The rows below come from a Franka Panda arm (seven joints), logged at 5 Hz.
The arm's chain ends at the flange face. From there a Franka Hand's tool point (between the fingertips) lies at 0.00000 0.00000 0.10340 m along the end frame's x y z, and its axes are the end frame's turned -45 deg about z.
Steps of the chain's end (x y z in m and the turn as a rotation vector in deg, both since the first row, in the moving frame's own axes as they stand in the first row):
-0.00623 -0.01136 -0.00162 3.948 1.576 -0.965
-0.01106 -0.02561 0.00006 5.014 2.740 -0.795
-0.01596 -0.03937 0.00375 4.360 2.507 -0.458
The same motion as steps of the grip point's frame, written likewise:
0.01064 -0.01552 -0.00190 1.677 3.906 -0.965
0.02015 -0.02890 -0.00045 1.608 5.483 -0.795
0.02530 -0.04152 0.00335 1.310 4.856 -0.458

